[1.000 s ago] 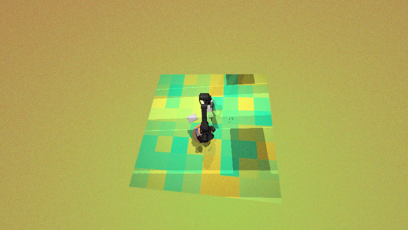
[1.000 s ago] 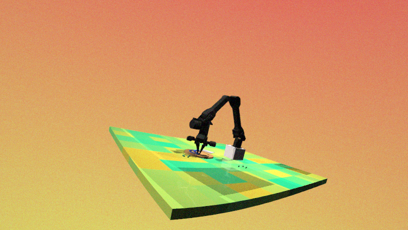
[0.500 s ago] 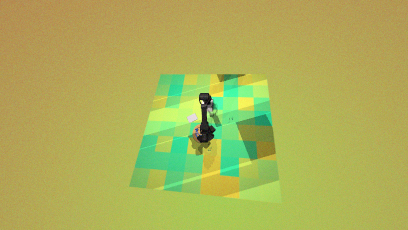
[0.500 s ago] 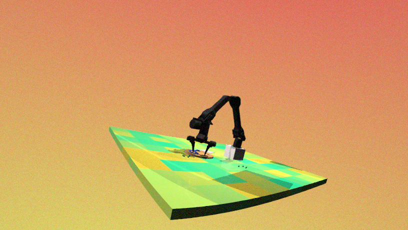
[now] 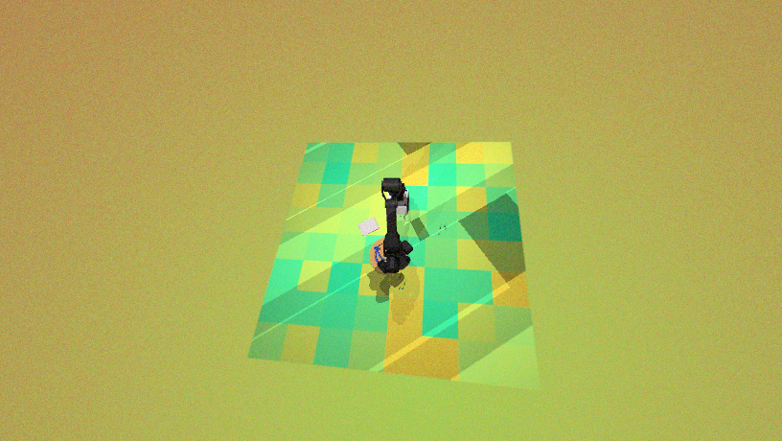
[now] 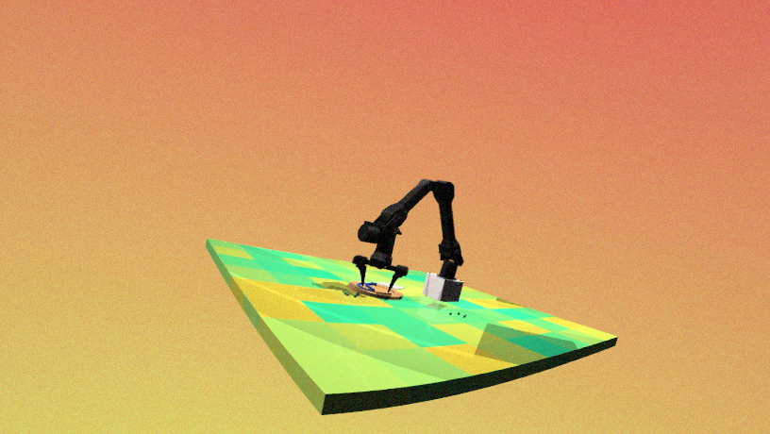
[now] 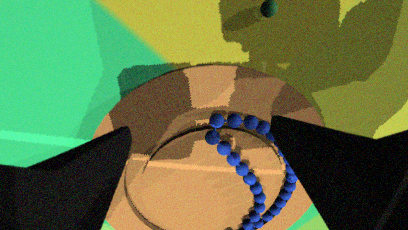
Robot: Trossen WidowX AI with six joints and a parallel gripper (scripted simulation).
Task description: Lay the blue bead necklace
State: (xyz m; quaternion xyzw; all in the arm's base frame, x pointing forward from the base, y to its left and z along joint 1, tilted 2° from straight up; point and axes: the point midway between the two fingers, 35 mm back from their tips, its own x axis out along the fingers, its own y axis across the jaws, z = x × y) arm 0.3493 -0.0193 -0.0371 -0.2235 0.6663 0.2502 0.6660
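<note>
My gripper tip is 5 cm past the round bead board, 5 cm to the left of it and 1 cm above it. Round my gripper tip: flat grey piece 22 cm behind, 15 cm to the right, 2 cm below.
</note>
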